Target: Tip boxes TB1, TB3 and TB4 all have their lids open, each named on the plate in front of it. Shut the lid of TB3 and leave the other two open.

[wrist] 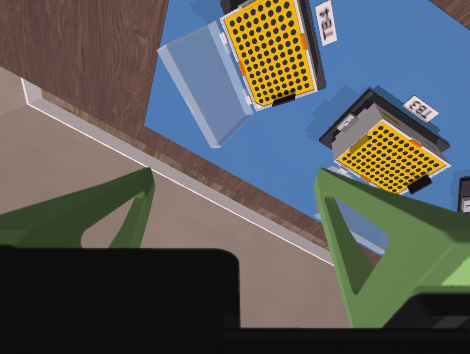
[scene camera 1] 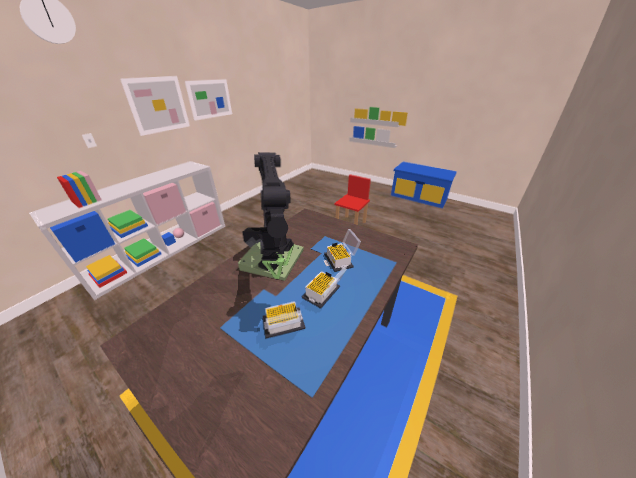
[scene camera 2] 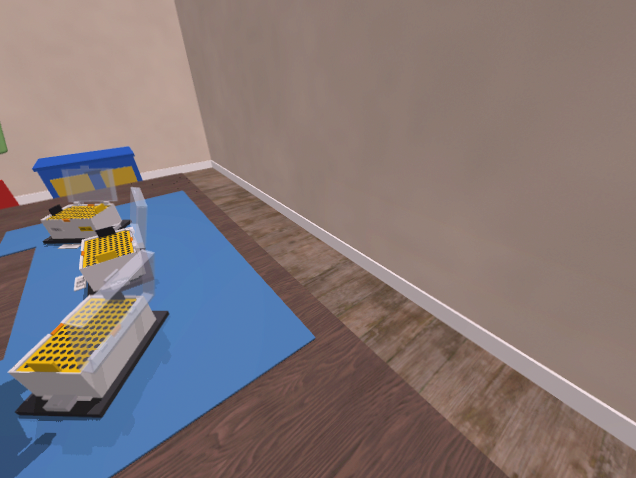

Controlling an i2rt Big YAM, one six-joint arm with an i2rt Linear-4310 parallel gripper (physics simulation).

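Frame: origin at the arm's base, x ahead, y left, z up, level; millimetres.
Where they show: gripper, between the fingertips: point(wrist: 234, 176) point(scene camera 1: 281, 271).
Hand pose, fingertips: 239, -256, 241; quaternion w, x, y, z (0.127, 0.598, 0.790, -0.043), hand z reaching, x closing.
Note:
After its pixels a point has its place, as x, y, z.
TB3 point(scene camera 1: 321, 287) @(311, -82, 27) point(scene camera 2: 109, 264) point(wrist: 395, 159) @(293, -52, 26) is the middle white box with a yellow rack; its nameplate point(wrist: 421, 108) @(233, -44, -29) reads in the wrist view. Its clear lid point(scene camera 2: 137, 214) @(356, -131, 100) point(wrist: 366, 232) @(385, -44, 92) stands open, partly behind a finger in the wrist view. TB4 point(scene camera 1: 283, 324) @(266, -325, 52) point(scene camera 2: 79, 344) @(225, -363, 83) point(wrist: 272, 55), with its plate point(wrist: 326, 23) @(181, -219, -29), has its lid point(wrist: 207, 85) @(269, -329, 73) open. The third box point(scene camera 1: 338, 256) point(scene camera 2: 82, 221) @(290, 127, 23), by elimination TB1, has its lid point(scene camera 1: 351, 241) @(344, 239, 70) point(scene camera 2: 89, 185) @(344, 239, 71) open. My gripper point(wrist: 234, 176) @(239, -256, 241) is open and empty, apart from the boxes; its fingers are hidden in scene camera 1.
The boxes stand in a row on a blue mat point(scene camera 1: 329, 344) @(429, -285, -31) point(scene camera 2: 221, 287) @(411, -268, -31) on the dark wooden table point(scene camera 1: 195, 380) @(68, -590, -34). The arm's green base point(scene camera 1: 251, 264) @(-77, -62, 9) is beside the mat. The folded arm point(scene camera 1: 275, 200) @(224, -219, 483) stands above it. The neighbouring open lids rise close to TB3.

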